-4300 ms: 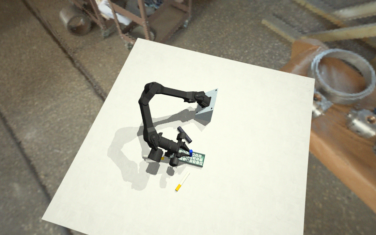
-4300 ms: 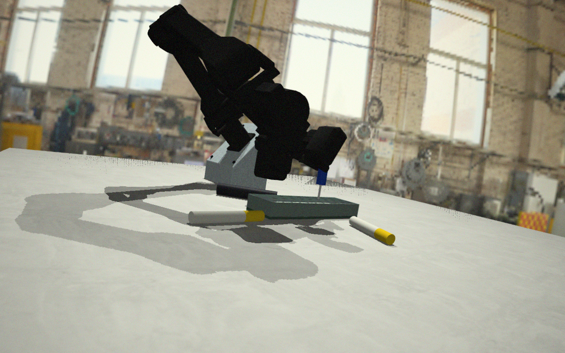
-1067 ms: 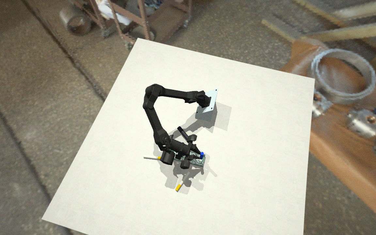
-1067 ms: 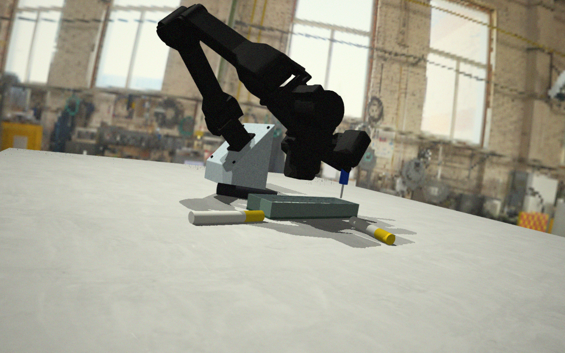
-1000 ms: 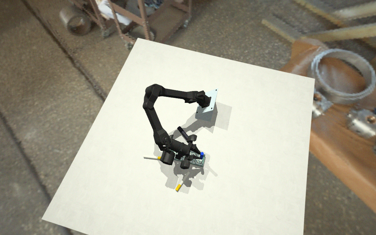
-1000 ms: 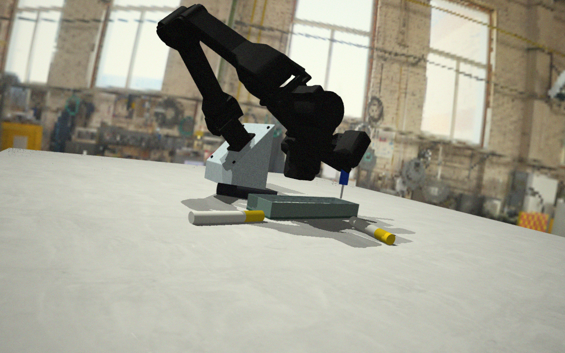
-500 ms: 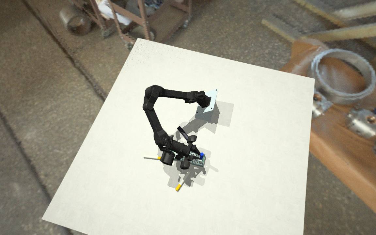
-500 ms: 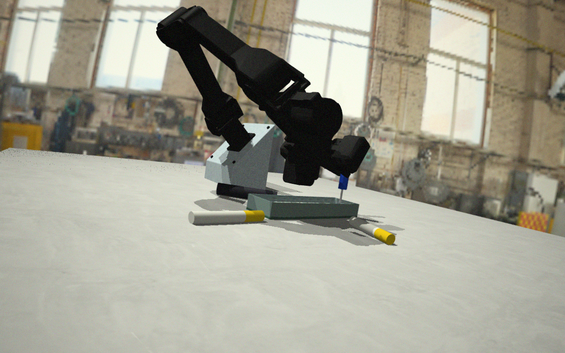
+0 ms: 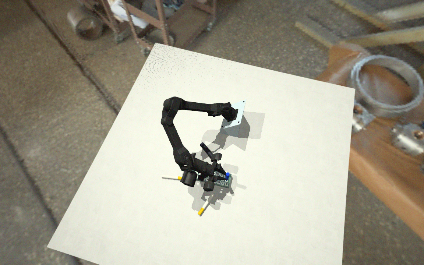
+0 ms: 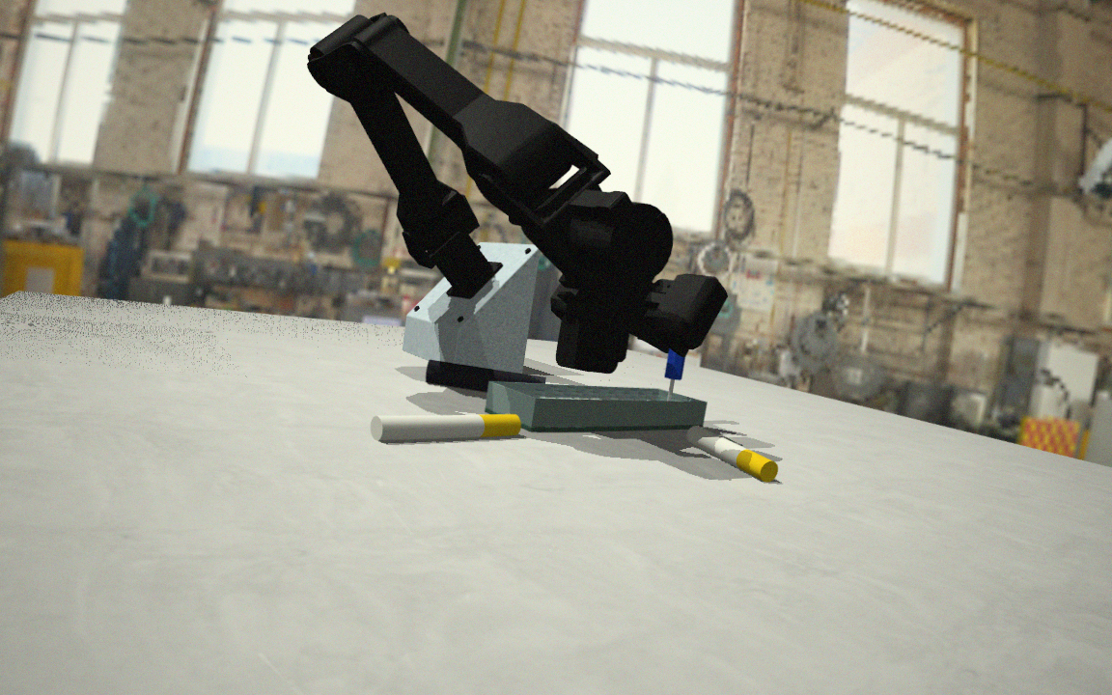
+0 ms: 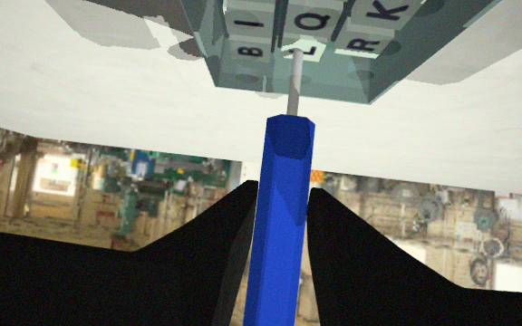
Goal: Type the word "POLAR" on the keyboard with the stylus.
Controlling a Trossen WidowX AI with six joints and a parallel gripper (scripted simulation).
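Now: gripper tip 10 mm above the blue stylus. Round my gripper tip: grey stylus tip (50 mm below); black bar (130 mm behind, 130 mm to the right, 60 mm below).
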